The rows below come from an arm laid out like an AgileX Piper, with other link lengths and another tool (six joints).
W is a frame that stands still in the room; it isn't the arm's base.
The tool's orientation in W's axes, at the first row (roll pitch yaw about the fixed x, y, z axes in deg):
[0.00 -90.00 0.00]
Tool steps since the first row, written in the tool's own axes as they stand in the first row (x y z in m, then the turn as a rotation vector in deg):
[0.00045 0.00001 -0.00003 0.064 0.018 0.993]
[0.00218 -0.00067 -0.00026 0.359 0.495 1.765]
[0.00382 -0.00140 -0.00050 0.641 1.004 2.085]
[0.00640 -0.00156 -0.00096 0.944 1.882 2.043]
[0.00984 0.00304 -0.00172 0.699 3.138 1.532]
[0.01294 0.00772 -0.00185 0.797 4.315 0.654]
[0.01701 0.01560 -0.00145 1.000 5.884 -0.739]
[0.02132 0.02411 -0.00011 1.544 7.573 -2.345]
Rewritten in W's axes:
[0.00003 0.00001 0.00045 -0.993 0.018 0.064]
[0.00026 -0.00067 0.00218 -1.765 0.495 0.359]
[0.00050 -0.00140 0.00382 -2.085 1.004 0.641]
[0.00096 -0.00156 0.00640 -2.043 1.882 0.944]
[0.00172 0.00304 0.00984 -1.532 3.138 0.699]
[0.00185 0.00772 0.01294 -0.654 4.315 0.797]
[0.00145 0.01560 0.01701 0.739 5.884 1.000]
[0.00011 0.02411 0.02132 2.345 7.573 1.544]

